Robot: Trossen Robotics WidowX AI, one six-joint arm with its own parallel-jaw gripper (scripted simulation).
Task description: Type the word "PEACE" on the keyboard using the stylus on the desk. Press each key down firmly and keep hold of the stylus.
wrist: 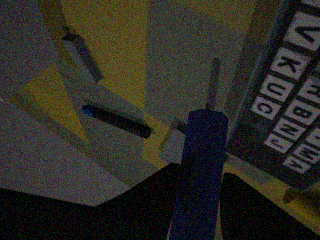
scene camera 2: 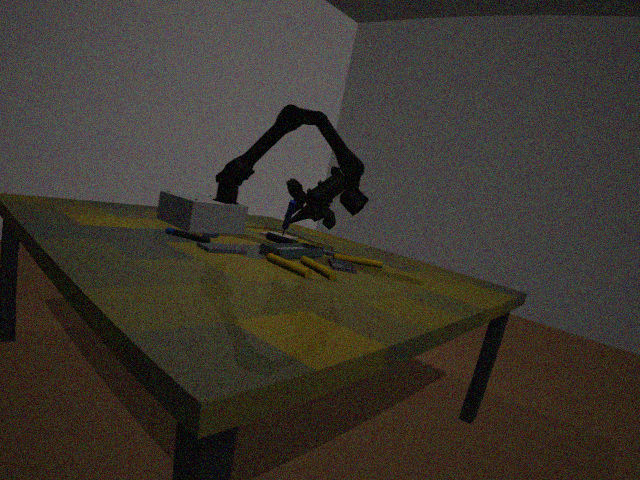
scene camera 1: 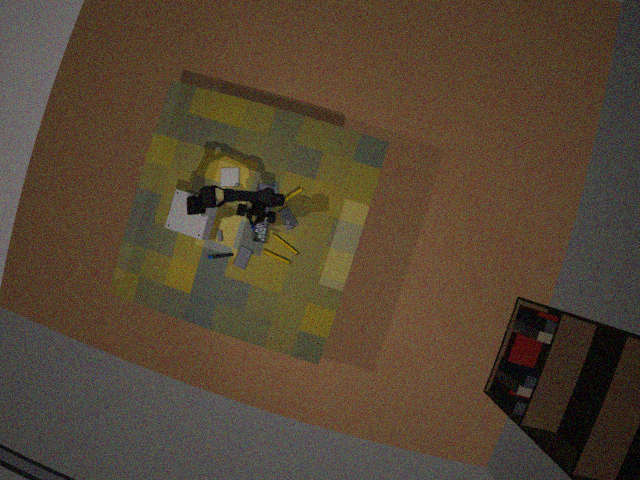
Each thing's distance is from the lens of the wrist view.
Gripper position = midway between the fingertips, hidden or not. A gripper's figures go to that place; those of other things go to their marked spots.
my gripper (wrist: 199, 178): 0.11 m
dark blue pen (wrist: 122, 123): 0.35 m
